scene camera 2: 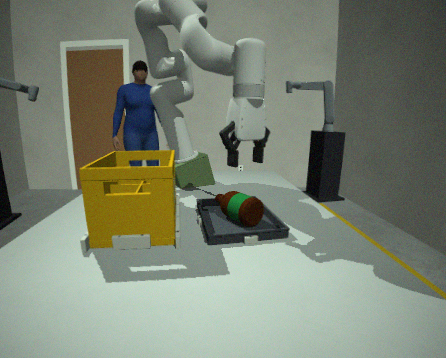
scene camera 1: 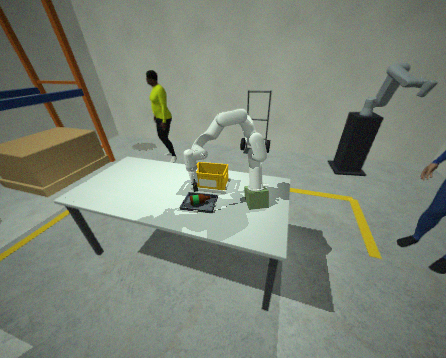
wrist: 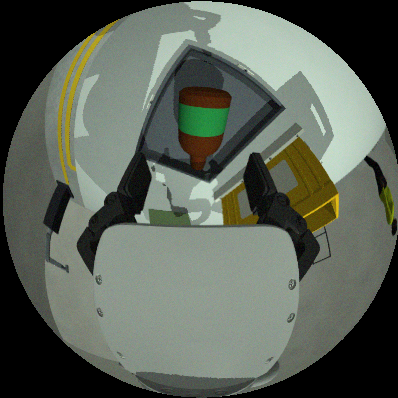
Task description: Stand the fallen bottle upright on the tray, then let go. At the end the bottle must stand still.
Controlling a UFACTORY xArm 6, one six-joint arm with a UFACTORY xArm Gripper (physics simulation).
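Frame: origin at the arm's base, x back, y right, z up, level; centimetres.
Seen in the pictures: gripper, between the fingertips: (scene camera 2: 245, 164) (scene camera 1: 194, 187) (wrist: 196, 162); arm's base, origin of its link: (scene camera 2: 184, 158) (scene camera 1: 255, 188).
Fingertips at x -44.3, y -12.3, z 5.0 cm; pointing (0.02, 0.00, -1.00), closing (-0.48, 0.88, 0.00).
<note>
Offsets run from my fingertips to a thing's middle. Level surfaces: height alone.
A brown bottle with a green band @[dx +2.5, dy +1.7, dz -11.7 cm] (scene camera 1: 196, 200) (scene camera 2: 242, 207) (wrist: 204, 120) lies on its side in the dark tray @[dx +1.7, dy +1.5, dz -14.6 cm] (scene camera 1: 201, 210) (scene camera 2: 248, 235) (wrist: 252, 135). In the wrist view its neck points toward my gripper and its base points away. My gripper (scene camera 1: 194, 188) (scene camera 2: 245, 160) (wrist: 196, 162) is open and empty. It points down and hangs above the tray and the bottle, with the bottle's neck lying between the two fingers as seen in the wrist view. The fingers do not touch the bottle.
A yellow crate @[dx +5.2, dy +27.0, dz -7.1 cm] (scene camera 1: 212, 181) (scene camera 2: 132, 212) (wrist: 320, 182) stands beside the tray on the white table @[dz -15.8 cm] (scene camera 1: 125, 185) (scene camera 2: 225, 310). The green block (scene camera 1: 257, 198) (scene camera 2: 196, 172) under the arm's base stands behind the tray in scene camera 2. Two people stand beyond the table.
</note>
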